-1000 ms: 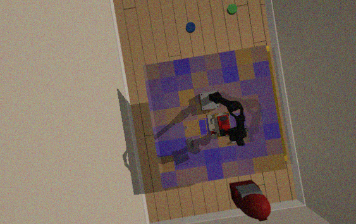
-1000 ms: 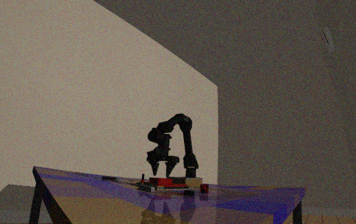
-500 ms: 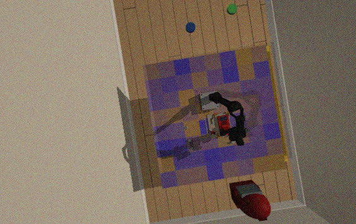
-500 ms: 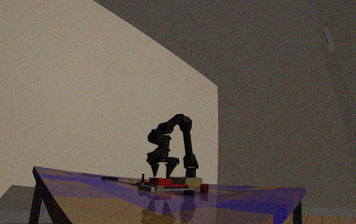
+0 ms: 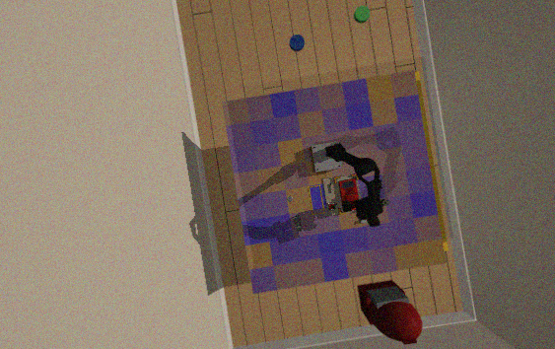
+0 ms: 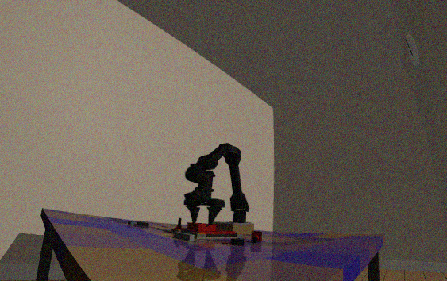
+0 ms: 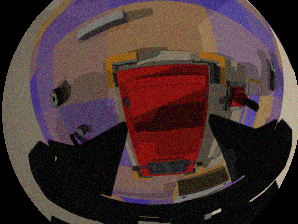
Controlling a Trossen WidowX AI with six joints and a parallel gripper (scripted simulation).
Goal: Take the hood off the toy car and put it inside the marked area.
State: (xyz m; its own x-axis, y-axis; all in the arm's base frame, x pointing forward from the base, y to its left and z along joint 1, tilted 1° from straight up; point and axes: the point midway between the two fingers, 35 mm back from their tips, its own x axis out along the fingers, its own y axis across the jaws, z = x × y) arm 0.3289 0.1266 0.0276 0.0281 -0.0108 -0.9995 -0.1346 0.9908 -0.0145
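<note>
The hood is 1 cm below my gripper tip. Also, from my gripper tip: dark wheel 2 cm ahead, 23 cm to the left, 4 cm below.
</note>
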